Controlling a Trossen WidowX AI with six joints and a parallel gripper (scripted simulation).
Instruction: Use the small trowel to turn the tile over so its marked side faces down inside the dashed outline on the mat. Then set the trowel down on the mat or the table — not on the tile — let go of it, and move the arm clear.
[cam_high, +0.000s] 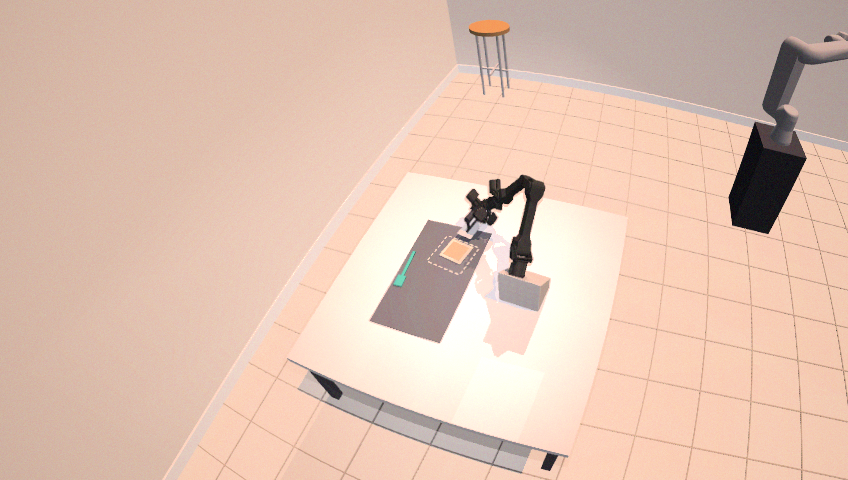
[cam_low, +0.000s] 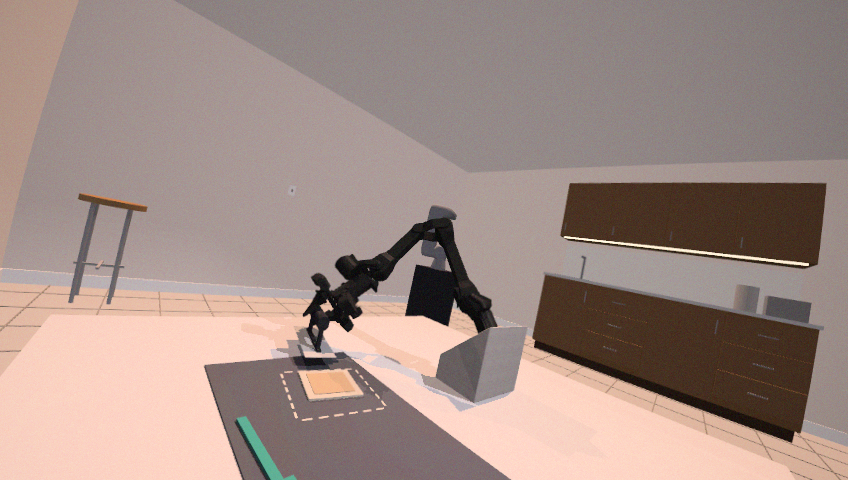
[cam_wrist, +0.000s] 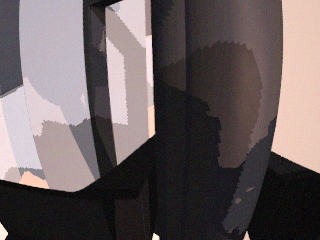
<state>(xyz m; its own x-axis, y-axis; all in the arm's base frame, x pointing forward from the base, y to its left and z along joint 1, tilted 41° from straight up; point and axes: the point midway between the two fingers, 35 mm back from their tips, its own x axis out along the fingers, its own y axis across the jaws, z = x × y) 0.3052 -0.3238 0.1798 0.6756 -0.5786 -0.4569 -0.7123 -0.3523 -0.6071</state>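
Right now my gripper tip is 360 mm to the right of the dark mat, 100 mm above it and 60 mm short of it. From my gripper tip the other things lie so: square tile: 200 mm to the left, 80 mm below, 20 mm ahead; then trowel: 30 mm behind, 10 mm below; then green strip: 380 mm to the left, 200 mm ahead, 80 mm below.
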